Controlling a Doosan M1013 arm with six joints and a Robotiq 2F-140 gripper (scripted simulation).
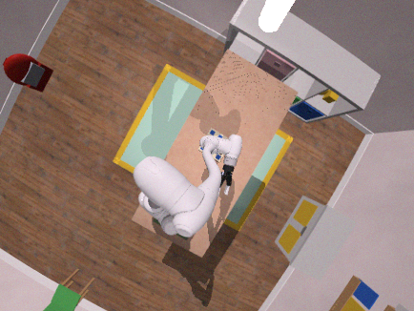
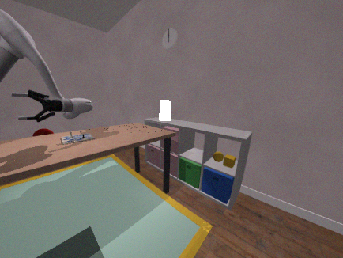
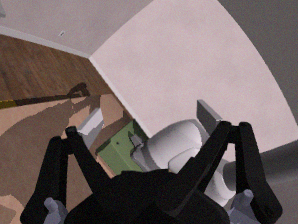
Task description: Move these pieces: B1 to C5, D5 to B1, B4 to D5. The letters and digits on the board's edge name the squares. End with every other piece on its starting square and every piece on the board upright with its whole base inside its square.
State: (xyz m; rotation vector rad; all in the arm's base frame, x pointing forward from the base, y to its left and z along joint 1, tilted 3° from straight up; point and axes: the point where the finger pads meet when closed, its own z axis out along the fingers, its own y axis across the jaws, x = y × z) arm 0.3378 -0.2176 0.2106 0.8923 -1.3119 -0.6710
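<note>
My hand is 33 cm short of the dark chess piece, 11 cm to the right of it and 26 cm above it. From my hand the other things lie so: chessboard (30 cm ahead, 16 cm to the left, 28 cm below).
</note>
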